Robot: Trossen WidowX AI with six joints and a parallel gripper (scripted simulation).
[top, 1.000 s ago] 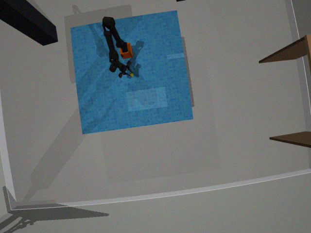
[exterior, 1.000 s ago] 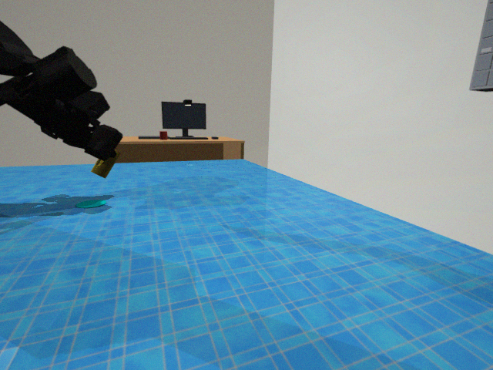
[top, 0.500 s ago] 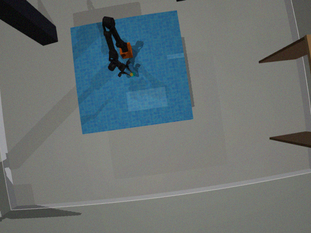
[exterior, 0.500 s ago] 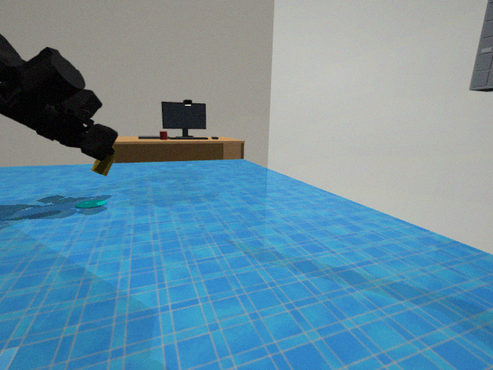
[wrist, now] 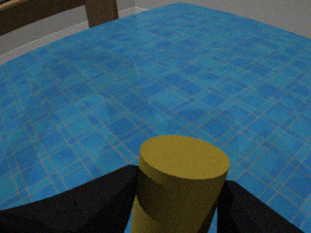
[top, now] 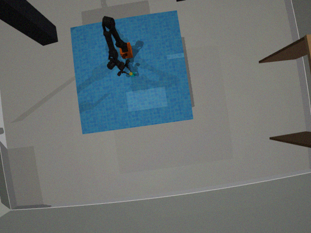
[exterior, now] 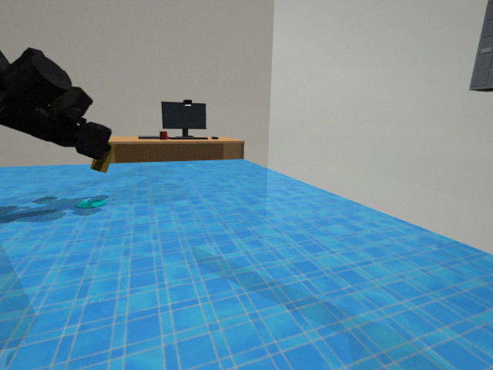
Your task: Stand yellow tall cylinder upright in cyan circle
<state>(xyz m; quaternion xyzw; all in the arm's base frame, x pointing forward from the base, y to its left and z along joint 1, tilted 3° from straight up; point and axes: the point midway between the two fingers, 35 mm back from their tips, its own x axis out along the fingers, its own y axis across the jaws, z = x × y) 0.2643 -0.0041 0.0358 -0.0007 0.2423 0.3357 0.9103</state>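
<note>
My gripper tip is 4 cm past the cyan circle and 13 cm above it. Round my gripper tip: yellow cylinder 1 cm behind, 2 cm below.
</note>
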